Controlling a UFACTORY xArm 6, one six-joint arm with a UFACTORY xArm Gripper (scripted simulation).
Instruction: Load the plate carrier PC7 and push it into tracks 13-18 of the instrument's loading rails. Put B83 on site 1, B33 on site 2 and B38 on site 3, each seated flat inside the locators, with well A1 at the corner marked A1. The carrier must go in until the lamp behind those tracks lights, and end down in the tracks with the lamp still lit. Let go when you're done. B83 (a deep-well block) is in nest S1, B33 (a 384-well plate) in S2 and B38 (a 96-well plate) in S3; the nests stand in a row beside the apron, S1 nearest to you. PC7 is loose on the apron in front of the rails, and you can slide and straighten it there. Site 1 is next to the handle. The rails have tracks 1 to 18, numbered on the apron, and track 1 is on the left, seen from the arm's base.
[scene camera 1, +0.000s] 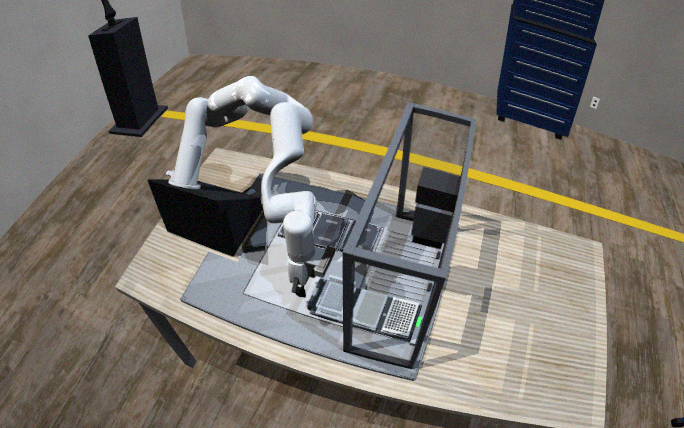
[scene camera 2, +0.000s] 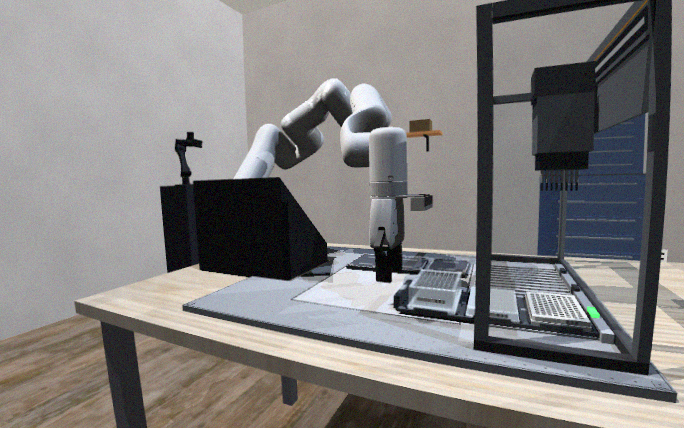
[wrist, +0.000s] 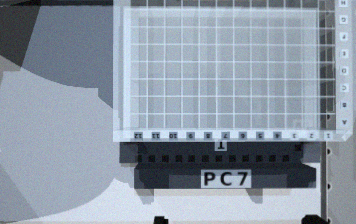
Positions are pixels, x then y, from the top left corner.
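Labels:
Deep-well block B83 in the wrist view (208, 89), in scene camera 1, in scene camera 2. On the deep-well block B83, (scene camera 1: 334, 312) and (scene camera 2: 441, 290): same spot.

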